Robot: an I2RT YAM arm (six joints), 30 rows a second.
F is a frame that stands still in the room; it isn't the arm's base.
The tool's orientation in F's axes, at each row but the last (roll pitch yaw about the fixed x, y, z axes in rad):
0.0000, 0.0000, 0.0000
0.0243, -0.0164, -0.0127
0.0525, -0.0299, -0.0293
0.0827, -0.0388, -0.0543
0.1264, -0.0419, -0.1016
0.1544, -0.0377, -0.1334
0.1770, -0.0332, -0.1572
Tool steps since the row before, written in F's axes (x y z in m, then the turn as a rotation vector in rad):
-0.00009, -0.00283, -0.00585, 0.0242, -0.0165, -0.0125
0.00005, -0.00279, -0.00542, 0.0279, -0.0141, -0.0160
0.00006, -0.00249, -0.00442, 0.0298, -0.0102, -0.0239
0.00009, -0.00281, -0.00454, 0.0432, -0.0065, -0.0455
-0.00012, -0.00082, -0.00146, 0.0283, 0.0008, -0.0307
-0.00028, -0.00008, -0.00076, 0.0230, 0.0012, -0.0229
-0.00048, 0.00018, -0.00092, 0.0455, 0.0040, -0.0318
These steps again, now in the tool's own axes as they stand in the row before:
-0.00009, -0.00283, -0.00585, 0.0242, -0.0165, -0.0125
0.00000, -0.00292, -0.00535, 0.0278, -0.0141, -0.0161
0.00000, -0.00272, -0.00429, 0.0294, -0.0106, -0.0243
0.00007, -0.00317, -0.00430, 0.0417, -0.0080, -0.0466
-0.00010, -0.00101, -0.00134, 0.0268, -0.0004, -0.0321
-0.00030, -0.00023, -0.00072, 0.0218, 0.0005, -0.0241
-0.00053, -0.00006, -0.00091, 0.0432, 0.0050, -0.0347

